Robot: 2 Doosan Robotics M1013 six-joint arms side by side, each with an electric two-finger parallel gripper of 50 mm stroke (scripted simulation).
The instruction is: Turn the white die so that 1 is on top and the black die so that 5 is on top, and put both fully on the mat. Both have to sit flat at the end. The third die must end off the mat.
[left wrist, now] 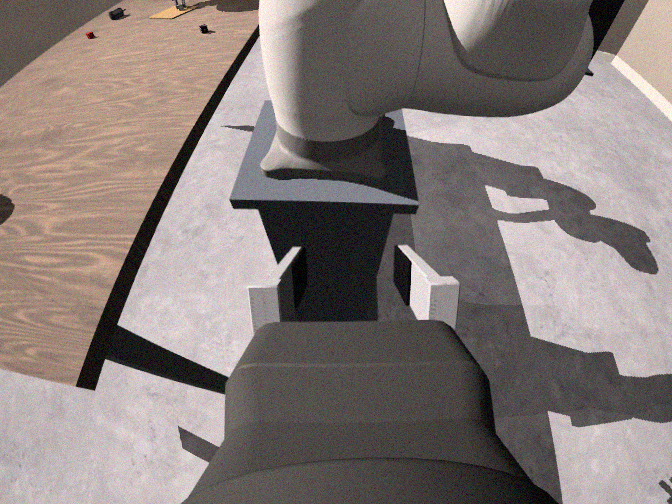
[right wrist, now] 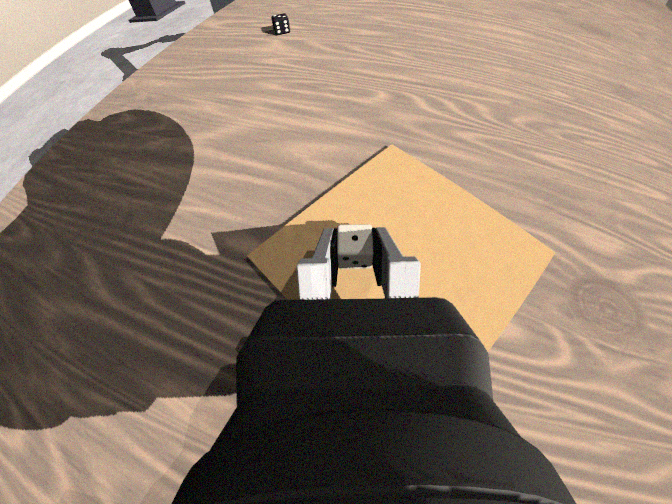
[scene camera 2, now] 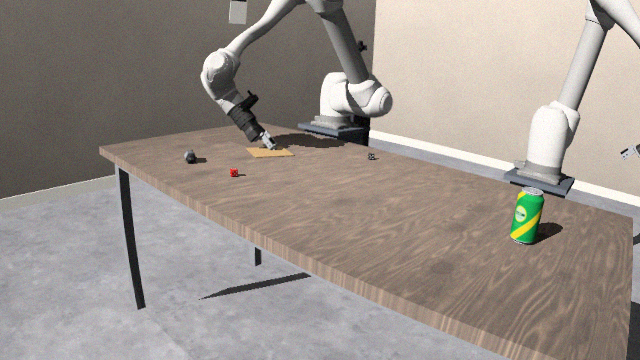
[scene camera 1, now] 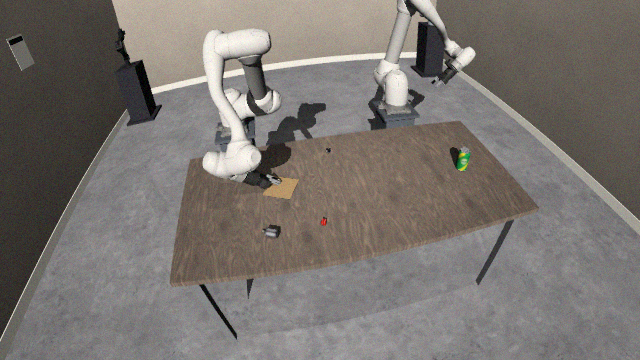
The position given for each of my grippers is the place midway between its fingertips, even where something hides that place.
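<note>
My left gripper (left wrist: 350, 264) visible. My right gripper (scene camera 2: 273, 146), visible also in the right wrist view (right wrist: 354, 246). Tan mat (right wrist: 471, 255). White die (right wrist: 354, 242).
</note>
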